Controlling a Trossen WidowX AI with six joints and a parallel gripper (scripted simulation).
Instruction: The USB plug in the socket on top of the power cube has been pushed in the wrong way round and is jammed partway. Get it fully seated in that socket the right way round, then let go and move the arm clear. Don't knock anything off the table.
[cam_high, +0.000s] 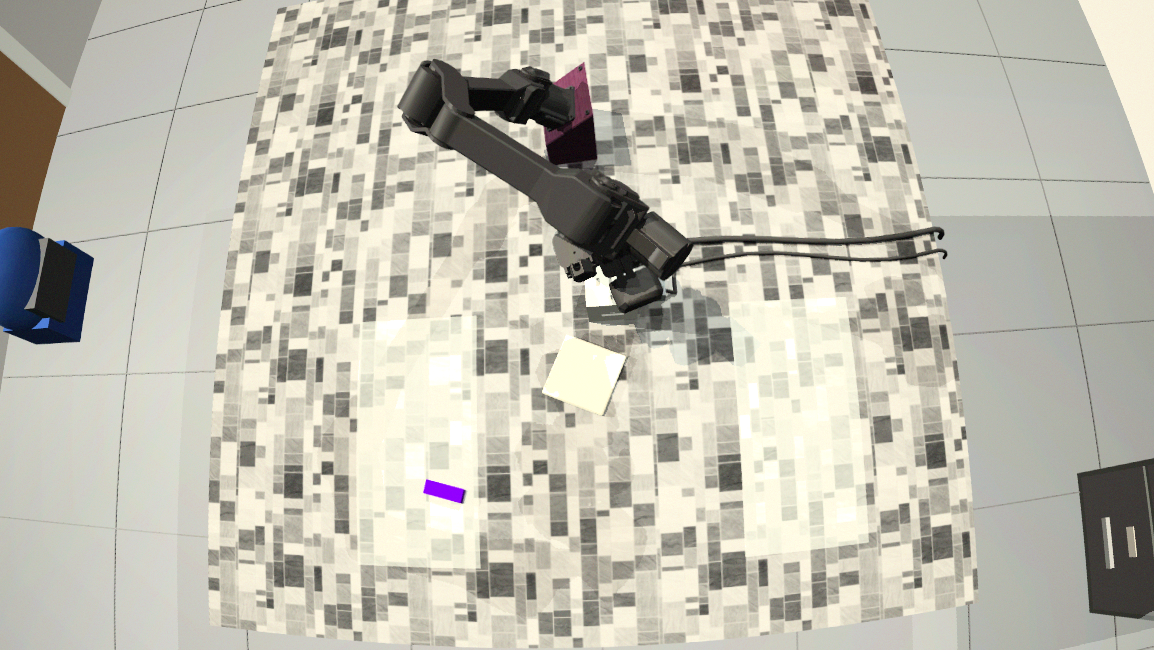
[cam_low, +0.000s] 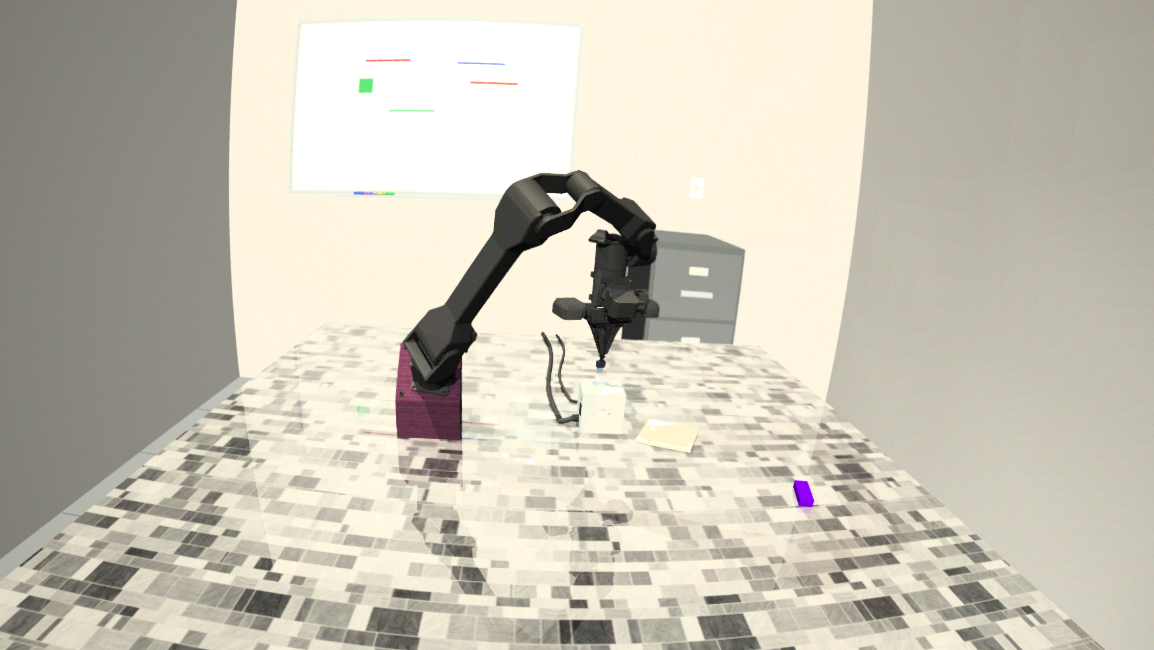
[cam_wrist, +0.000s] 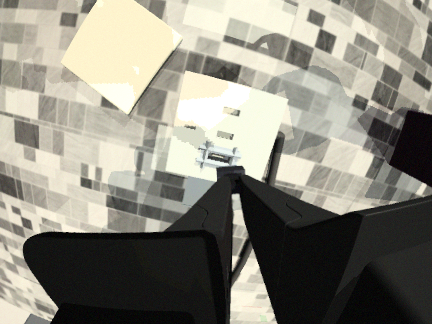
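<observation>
My gripper tip is now 2 cm above the dark USB plug. From my gripper tip the other things lie so: flat white pad: 13 cm ahead, 6 cm to the right, 13 cm below; purple block: 31 cm ahead, 27 cm to the right, 13 cm below.
</observation>
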